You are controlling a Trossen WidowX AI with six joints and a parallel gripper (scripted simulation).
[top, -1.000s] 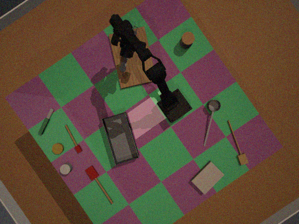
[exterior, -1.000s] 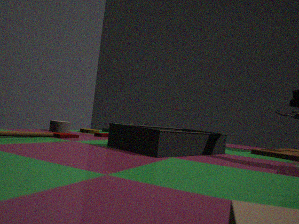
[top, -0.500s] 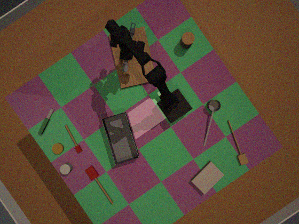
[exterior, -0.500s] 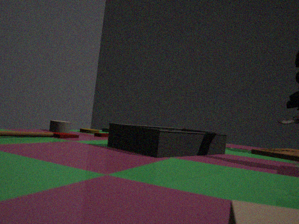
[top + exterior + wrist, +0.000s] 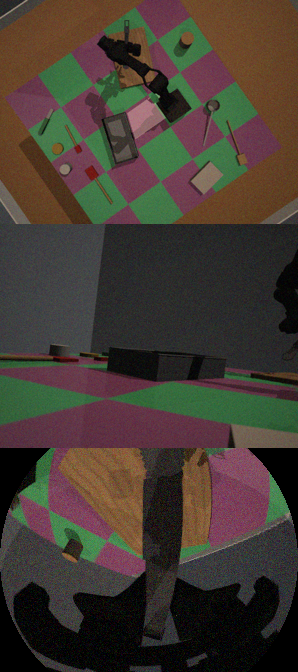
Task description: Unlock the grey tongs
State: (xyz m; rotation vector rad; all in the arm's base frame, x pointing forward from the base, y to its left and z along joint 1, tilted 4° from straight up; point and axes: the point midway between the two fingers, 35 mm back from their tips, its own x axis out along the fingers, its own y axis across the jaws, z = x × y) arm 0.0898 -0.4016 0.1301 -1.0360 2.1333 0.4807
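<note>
My gripper tip is 130 mm above the wooden board, 50 mm to the right of it and 10 mm short of it. Also, from my gripper tip: roasting tin (490 mm to the left, 300 mm ahead, 110 mm below); beige block (960 mm to the left, 130 mm below, 110 mm behind); knife (690 mm ahead, 190 mm to the left, 130 mm below).
</note>
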